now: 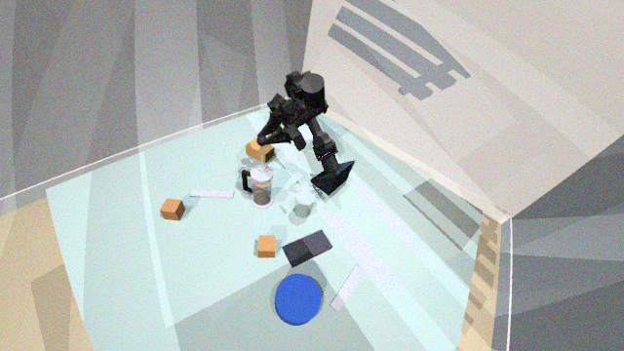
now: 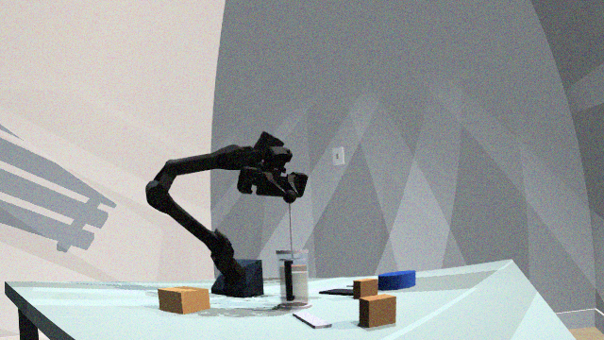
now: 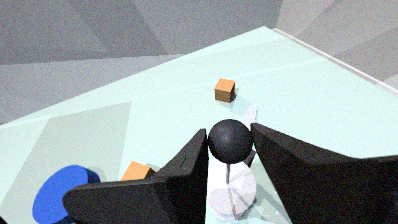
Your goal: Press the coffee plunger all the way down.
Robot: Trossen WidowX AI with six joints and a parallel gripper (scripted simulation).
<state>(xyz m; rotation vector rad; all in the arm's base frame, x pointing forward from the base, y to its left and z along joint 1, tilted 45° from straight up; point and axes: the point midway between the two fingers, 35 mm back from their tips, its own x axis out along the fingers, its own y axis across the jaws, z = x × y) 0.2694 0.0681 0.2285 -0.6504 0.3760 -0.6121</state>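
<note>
My gripper tip is now 140 mm above the coffee press and 10 mm to the left of it. Also, from my gripper tip: dark slab: 270 mm below, 250 mm to the left, 20 mm ahead; blue disc: 320 mm to the left, 250 mm below, 170 mm ahead; grey cup: 230 mm below, 140 mm to the left, 80 mm behind.
</note>
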